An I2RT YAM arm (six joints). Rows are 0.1 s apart.
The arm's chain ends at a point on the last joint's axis. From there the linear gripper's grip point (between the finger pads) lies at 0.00 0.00 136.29 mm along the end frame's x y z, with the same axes.
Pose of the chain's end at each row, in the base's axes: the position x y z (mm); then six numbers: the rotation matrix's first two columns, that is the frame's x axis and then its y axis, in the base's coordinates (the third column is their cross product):
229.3 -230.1 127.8 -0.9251 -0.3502 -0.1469 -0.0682 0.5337 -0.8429
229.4 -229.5 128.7 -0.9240 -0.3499 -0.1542 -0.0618 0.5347 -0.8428
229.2 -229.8 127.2 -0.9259 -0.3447 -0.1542 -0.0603 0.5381 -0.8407
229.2 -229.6 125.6 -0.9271 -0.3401 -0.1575 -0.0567 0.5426 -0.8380
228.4 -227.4 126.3 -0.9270 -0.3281 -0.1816 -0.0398 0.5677 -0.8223
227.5 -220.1 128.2 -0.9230 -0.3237 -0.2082 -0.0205 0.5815 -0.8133
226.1 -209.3 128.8 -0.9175 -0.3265 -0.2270 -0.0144 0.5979 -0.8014
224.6 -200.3 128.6 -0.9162 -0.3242 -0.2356 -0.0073 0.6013 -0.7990
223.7 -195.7 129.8 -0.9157 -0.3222 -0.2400 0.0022 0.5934 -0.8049
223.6 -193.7 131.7 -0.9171 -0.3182 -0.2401 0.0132 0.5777 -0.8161
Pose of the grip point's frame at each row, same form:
280.2 -335.0 57.3 -0.9251 -0.3502 -0.1469 -0.0682 0.5337 -0.8429
280.8 -334.3 58.4 -0.9240 -0.3499 -0.1542 -0.0618 0.5347 -0.8428
280.0 -334.6 56.5 -0.9259 -0.3447 -0.1542 -0.0603 0.5381 -0.8407
279.7 -334.3 54.4 -0.9271 -0.3401 -0.1575 -0.0567 0.5426 -0.8380
279.2 -330.3 52.8 -0.9270 -0.3281 -0.1816 -0.0398 0.5677 -0.8223
279.9 -321.8 54.1 -0.9230 -0.3237 -0.2082 -0.0205 0.5815 -0.8133
280.3 -309.1 53.4 -0.9175 -0.3265 -0.2270 -0.0144 0.5979 -0.8014
279.2 -299.8 53.2 -0.9162 -0.3242 -0.2356 -0.0073 0.6013 -0.7990
278.5 -296.2 55.8 -0.9157 -0.3222 -0.2400 0.0022 0.5934 -0.8049
277.9 -296.1 60.1 -0.9171 -0.3182 -0.2401 0.0132 0.5777 -0.8161

